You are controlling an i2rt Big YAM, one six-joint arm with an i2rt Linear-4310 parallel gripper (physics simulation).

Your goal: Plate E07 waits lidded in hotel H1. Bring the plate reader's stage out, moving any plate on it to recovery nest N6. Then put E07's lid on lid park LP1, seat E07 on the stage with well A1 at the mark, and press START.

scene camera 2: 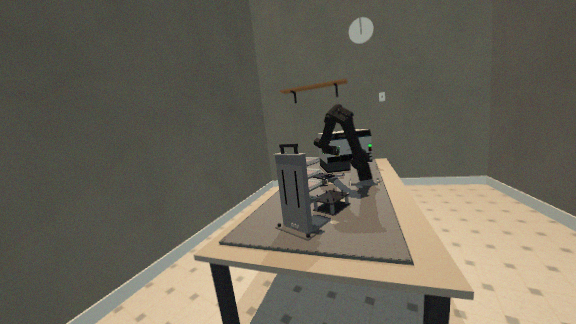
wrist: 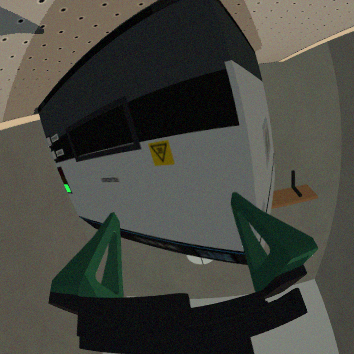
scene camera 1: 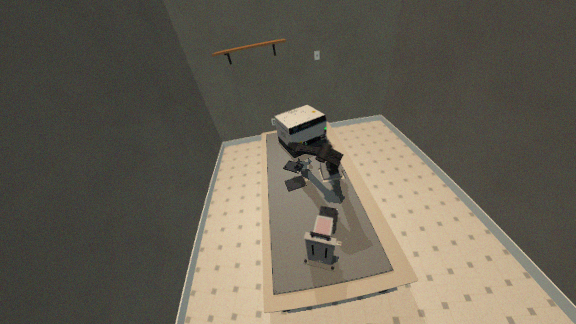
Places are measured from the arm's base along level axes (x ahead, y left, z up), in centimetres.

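Pixels of known places: gripper, between the fingertips: (scene camera 2: 333,152) (wrist: 173,207); arm's base, origin of its link: (scene camera 2: 364,172).
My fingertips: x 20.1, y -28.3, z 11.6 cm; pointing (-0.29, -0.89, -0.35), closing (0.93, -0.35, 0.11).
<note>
For each thing: its middle in the pictures, then the offset to it from my fingertips.
- plate reader, middle of its body: (wrist: 168,137) (scene camera 2: 343,149) (scene camera 1: 300,129) dx -8.3, dy -26.1, dz -1.6 cm
- framed panel, middle of its body: (wrist: 94,134) dx -12.9, dy -9.0, dz -7.2 cm
- hotel, middle of its body: (scene camera 2: 299,185) (scene camera 1: 321,242) dx +13.1, dy +90.8, dz -0.2 cm
- pinkish plate, middle of its body: (scene camera 1: 323,227) dx +11.0, dy +87.4, dz +9.8 cm
- dark raised platform, middle of its body: (scene camera 2: 331,200) (scene camera 1: 327,219) dx +1.4, dy +71.2, dz -14.5 cm
The plate reader (scene camera 1: 299,119) (wrist: 192,170) is a pale box on a dark base at the table's far end. In the wrist view its dark front band has a framed panel (wrist: 102,131), two small buttons (wrist: 56,145) and a green light (wrist: 67,188). No stage shows outside it. My gripper (wrist: 173,207) is open and empty, in front of the reader and apart from it. The hotel (scene camera 1: 321,250) (scene camera 2: 292,192) stands at the near end. A pinkish plate (scene camera 1: 323,226) shows at its top; its label and lid are not readable.
Two dark flat fixtures (scene camera 1: 291,166) (scene camera 1: 295,184) lie between hotel and reader; their labels are unreadable. A dark raised platform (scene camera 2: 331,197) stands on posts beside the hotel. My arm's base (scene camera 2: 366,183) is near the table's right edge. A wooden shelf (scene camera 1: 250,47) (scene camera 2: 314,86) hangs on the wall.
</note>
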